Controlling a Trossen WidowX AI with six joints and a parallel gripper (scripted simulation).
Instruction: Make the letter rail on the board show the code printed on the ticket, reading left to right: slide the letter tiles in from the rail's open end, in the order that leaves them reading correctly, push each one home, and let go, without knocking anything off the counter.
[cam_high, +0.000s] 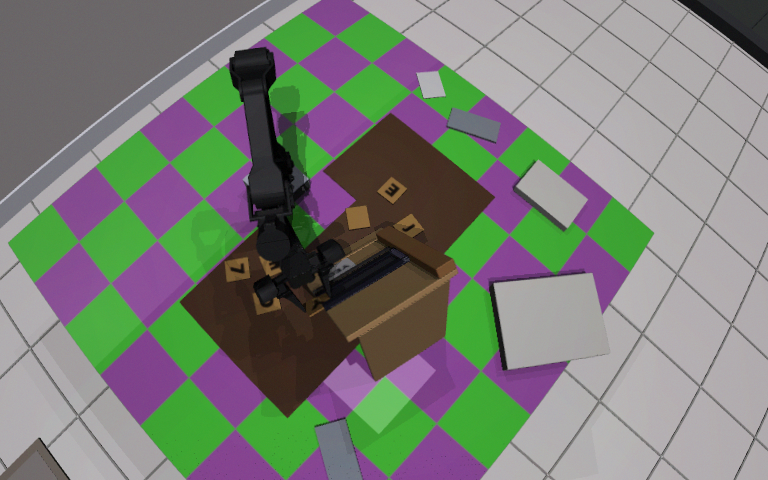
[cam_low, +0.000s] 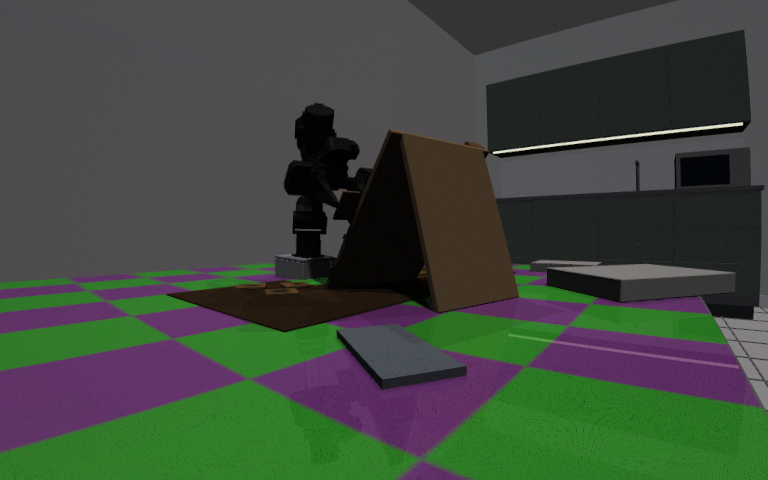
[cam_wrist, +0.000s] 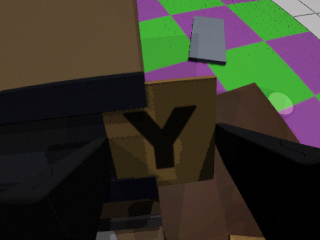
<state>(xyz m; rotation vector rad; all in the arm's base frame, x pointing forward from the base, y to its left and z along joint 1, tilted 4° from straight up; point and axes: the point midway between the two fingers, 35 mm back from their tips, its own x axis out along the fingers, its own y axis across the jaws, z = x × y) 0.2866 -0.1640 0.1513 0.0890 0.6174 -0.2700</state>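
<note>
The white ticket is 40 mm behind my gripper tip, 100 mm to the left of it and 80 mm below it. The rest, counted from my gripper tip: brown mat: 120 mm behind, 170 mm to the left, 160 mm below; letter tile: right at my gripper tip; pale card: 250 mm behind, 720 mm to the left, 160 mm below.
</note>
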